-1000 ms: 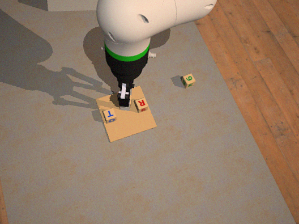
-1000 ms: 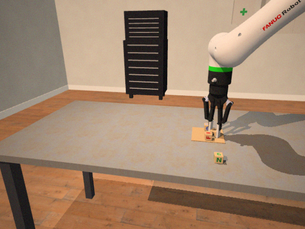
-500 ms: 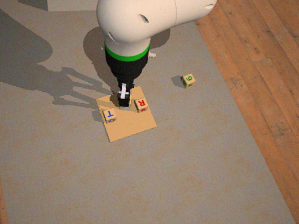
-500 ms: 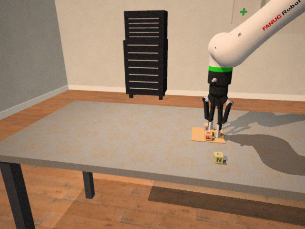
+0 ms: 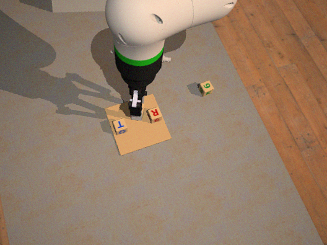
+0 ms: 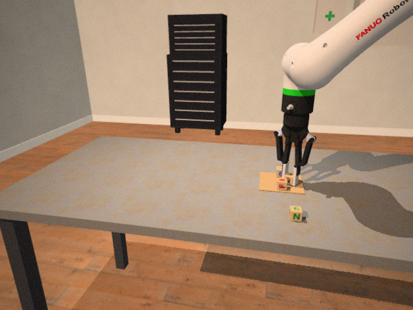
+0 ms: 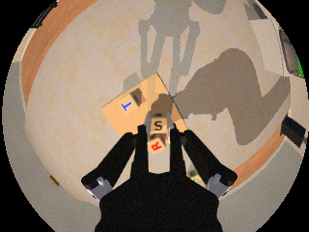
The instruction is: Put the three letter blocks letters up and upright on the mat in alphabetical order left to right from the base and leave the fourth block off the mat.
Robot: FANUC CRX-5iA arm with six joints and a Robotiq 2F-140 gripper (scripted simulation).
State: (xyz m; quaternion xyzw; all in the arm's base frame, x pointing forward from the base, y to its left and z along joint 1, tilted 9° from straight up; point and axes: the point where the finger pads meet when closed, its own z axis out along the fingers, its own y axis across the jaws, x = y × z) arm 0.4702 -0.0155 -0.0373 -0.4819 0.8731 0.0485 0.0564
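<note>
Right now the tan mat is 30 mm ahead of my hand, 10 mm to the right of it and 40 mm below it. Round my hand: S block 20 mm below; then green-marked block 10 mm ahead, 200 mm to the left, 30 mm below.
</note>
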